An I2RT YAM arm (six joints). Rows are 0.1 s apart.
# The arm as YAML. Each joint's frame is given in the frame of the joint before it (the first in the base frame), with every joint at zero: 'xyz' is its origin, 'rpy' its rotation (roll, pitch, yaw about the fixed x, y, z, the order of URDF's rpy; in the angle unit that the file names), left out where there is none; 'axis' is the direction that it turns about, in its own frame. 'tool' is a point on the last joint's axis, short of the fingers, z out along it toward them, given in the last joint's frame.
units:
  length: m
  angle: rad
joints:
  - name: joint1
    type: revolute
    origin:
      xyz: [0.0, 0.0, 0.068]
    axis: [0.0, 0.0, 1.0]
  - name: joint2
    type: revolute
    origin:
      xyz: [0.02, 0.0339, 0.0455]
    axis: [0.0, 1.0, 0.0]
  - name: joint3
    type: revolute
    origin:
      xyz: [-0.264, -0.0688, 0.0]
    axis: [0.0, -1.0, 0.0]
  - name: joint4
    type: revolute
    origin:
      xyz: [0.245, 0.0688, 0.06]
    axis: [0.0, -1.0, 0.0]
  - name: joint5
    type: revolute
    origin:
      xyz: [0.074, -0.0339, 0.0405]
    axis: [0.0, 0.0, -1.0]
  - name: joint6
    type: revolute
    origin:
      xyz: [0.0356, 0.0, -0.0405]
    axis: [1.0, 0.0, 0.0]
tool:
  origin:
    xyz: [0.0, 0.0, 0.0]
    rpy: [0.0, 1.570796, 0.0]
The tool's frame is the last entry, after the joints.
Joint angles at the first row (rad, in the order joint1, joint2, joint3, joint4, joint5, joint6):
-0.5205, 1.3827, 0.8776, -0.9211, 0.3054, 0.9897
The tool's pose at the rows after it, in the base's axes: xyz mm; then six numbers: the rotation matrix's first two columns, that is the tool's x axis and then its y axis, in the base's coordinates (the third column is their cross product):
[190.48 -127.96 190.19 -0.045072 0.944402 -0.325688 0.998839 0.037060 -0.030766]
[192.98 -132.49 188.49 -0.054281 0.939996 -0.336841 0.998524 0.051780 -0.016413]
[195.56 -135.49 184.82 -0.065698 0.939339 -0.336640 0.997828 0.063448 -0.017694]
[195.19 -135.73 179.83 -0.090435 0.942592 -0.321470 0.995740 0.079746 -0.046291]
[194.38 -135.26 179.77 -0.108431 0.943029 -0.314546 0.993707 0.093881 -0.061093]
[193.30 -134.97 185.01 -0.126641 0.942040 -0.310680 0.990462 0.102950 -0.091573]
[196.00 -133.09 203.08 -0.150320 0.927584 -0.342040 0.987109 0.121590 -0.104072]
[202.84 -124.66 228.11 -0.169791 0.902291 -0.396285 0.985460 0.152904 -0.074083]
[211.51 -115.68 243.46 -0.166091 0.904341 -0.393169 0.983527 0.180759 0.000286]
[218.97 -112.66 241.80 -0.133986 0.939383 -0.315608 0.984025 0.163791 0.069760]
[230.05 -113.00 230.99 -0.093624 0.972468 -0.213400 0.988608 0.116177 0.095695]
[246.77 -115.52 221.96 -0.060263 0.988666 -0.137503 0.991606 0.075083 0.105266]
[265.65 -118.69 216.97 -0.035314 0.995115 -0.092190 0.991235 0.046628 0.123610]
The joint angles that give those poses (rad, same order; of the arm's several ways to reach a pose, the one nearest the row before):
-0.5469, 1.3849, 0.8383, -0.8612, 0.2920, 0.9577
-0.5583, 1.3952, 0.8375, -0.8238, 0.2890, 0.9302
-0.5636, 1.4143, 0.8375, -0.8009, 0.2863, 0.9127
-0.5651, 1.4319, 0.8333, -0.8062, 0.2874, 0.8940
-0.5651, 1.4330, 0.8348, -0.8185, 0.2886, 0.8791
-0.5644, 1.4307, 0.8558, -0.8646, 0.3035, 0.8680
-0.5469, 1.4078, 0.9093, -0.9268, 0.3367, 0.8581
-0.4976, 1.3689, 0.9737, -0.9741, 0.3653, 0.8665
-0.4538, 1.3537, 1.0206, -0.9890, 0.3218, 0.8948
-0.4431, 1.3762, 1.0359, -0.9871, 0.2237, 0.9466
-0.4381, 1.4399, 1.0523, -0.9878, 0.1333, 1.0130
-0.4286, 1.5227, 1.0946, -0.9836, 0.0708, 1.0683
-0.4168, 1.5993, 1.1511, -0.9703, 0.0280, 1.1107

